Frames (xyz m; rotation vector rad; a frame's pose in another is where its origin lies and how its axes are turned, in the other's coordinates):
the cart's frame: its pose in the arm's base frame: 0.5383 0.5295 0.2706 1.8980 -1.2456 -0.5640
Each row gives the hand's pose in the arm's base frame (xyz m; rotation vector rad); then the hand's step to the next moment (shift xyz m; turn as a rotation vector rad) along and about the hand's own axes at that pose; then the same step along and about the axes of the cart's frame.
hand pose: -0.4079 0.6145 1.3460 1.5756 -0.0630 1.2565
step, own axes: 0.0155 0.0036 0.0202 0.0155 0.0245 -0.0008
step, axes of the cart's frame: 0.0159 0.0045 -0.0197 -0.0005 0.0272 -0.0100
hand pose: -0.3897 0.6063 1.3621 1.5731 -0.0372 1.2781
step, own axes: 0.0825 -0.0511 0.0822 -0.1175 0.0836 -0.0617
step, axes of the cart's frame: 0.0450 -0.0414 -0.1115 -0.0099 0.0625 0.1435
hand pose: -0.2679 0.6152 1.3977 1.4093 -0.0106 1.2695
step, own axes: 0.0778 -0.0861 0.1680 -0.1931 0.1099 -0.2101
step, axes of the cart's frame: 0.1231 -0.0710 -0.1466 -0.1190 0.0750 0.2715
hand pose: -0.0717 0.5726 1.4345 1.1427 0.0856 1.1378
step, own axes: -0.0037 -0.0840 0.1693 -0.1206 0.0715 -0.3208
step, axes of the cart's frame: 0.1662 -0.0477 -0.0764 -0.2399 0.0113 0.2547
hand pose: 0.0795 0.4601 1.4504 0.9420 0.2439 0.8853
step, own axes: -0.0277 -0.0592 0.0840 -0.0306 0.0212 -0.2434
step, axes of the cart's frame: 0.1047 -0.0165 -0.0100 -0.1919 -0.0431 0.1481
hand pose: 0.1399 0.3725 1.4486 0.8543 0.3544 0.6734
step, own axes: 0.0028 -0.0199 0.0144 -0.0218 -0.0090 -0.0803
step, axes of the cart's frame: 0.0214 -0.0121 -0.0029 -0.0510 -0.0195 0.0635
